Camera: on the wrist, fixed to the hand. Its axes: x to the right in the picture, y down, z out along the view.
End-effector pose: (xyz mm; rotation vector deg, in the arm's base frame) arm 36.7 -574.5 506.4 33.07 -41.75 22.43
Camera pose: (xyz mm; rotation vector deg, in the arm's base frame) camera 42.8 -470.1 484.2 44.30 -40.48 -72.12
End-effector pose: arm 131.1 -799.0 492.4 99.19 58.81 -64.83
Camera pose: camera 219.3 -748.3 525.3 6.53 111.19 -111.91
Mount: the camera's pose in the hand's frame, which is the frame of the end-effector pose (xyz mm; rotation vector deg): 2.4 70.1 -80.7 -18.14 -32.86 -83.38
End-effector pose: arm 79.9 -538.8 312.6 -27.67 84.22 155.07
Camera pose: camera 86.7 -644.4 328.1 -25.05 13.10 90.89
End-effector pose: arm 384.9 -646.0 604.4 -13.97 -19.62 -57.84
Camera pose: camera 459.7 -640.6 528.2 -34.69 -53.90 -140.06
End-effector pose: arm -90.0 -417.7 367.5 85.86 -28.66 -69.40
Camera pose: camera 1.8 -403.9 420.6 63.31 33.82 -154.74
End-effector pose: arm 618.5 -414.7 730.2 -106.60 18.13 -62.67
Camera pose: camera 571.1 -501.2 688.9 138.89 80.60 69.98
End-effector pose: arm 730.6 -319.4 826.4 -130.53 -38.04 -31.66
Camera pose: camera 758.3 -420.6 847.0 93.71 138.14 31.48
